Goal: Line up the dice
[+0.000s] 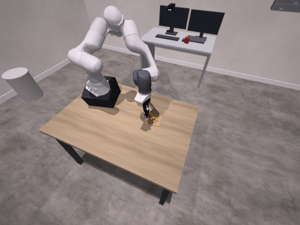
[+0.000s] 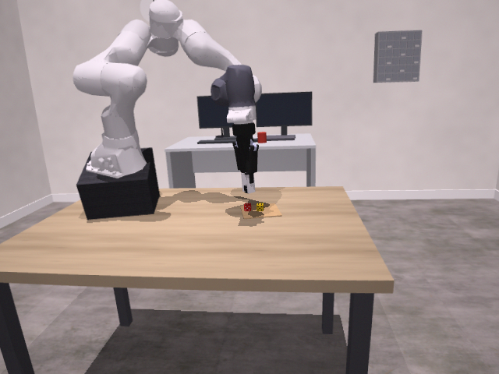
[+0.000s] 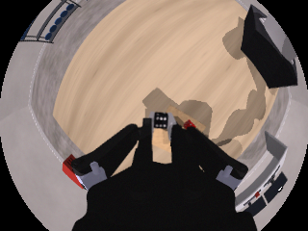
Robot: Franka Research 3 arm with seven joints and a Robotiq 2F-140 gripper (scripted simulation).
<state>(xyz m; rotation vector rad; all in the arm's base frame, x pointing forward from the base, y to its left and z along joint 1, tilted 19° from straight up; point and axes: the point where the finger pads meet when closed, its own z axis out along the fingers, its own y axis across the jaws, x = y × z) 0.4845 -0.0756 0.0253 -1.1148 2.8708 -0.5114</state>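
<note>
Now: hand 20 mm short of the yellow die, 100 mm to the right of it and 120 mm above it. Also, from my hand: black die (20 mm below); red die (20 mm behind, 100 mm to the left, 120 mm below); tan mat (30 mm ahead, 100 mm to the left, 140 mm below).
</note>
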